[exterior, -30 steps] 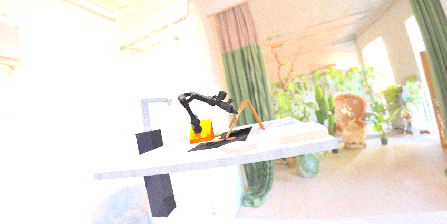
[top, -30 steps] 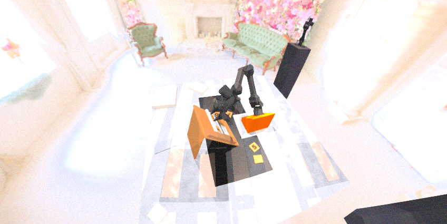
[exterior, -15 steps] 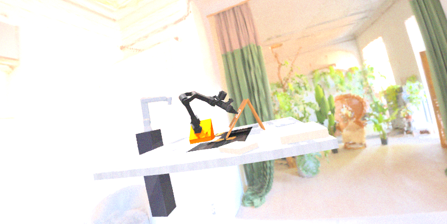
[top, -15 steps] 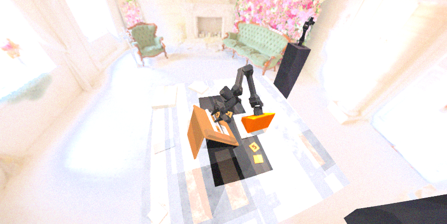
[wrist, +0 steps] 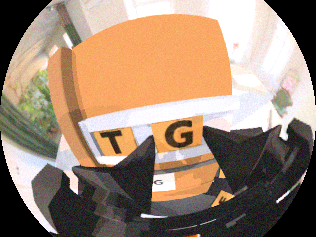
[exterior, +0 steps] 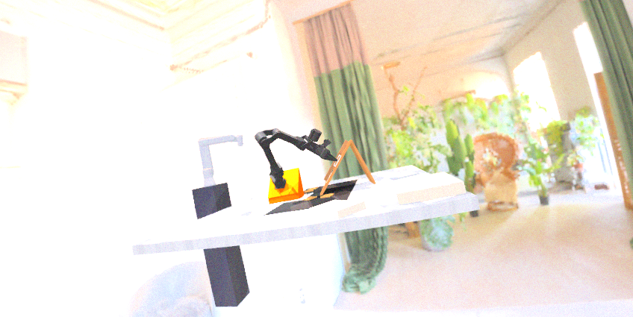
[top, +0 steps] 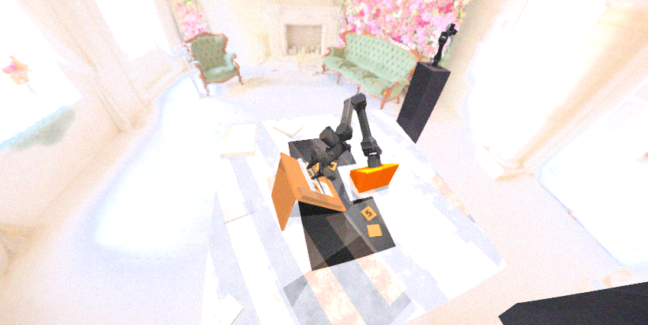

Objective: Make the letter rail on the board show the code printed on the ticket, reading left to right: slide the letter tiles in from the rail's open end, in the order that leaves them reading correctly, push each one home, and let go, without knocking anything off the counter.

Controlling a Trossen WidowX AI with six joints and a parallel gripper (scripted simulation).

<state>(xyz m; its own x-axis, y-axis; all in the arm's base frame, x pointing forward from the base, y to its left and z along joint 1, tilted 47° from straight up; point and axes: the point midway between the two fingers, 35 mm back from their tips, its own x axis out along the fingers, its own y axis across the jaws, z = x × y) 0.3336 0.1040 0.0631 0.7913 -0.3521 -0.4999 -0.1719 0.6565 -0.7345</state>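
Right now my gripper tip is 7 cm past the ticket, 4 cm to the right of it and 8 cm above it. Also, from my gripper tip: black mat: 16 cm behind, 3 cm to the right, 17 cm below; tile marked 5: 26 cm behind, 18 cm to the left, 17 cm below; tile marked g: right at my gripper tip.
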